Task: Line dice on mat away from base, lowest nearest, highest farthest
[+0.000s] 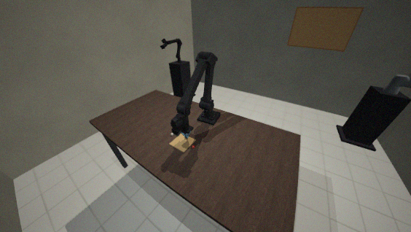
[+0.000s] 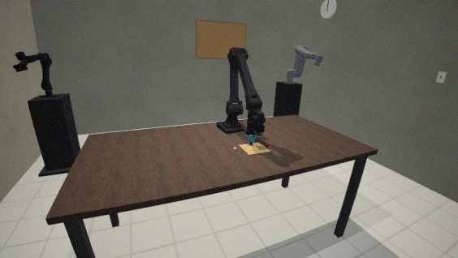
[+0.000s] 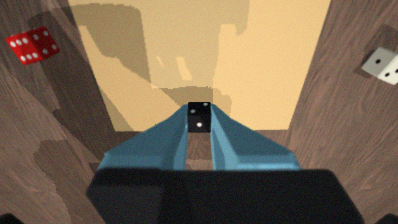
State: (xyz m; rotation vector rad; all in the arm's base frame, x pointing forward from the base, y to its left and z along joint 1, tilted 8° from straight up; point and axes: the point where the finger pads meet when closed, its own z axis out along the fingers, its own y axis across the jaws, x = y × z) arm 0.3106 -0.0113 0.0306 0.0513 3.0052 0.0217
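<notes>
Now: hand right at the black die. From my hand the other things lie so: white die: 3 cm ahead, 12 cm to the right, 1 cm below; then red die: 5 cm ahead, 10 cm to the left, 1 cm below; then tan mat: 5 cm ahead, 2 cm below.
</notes>
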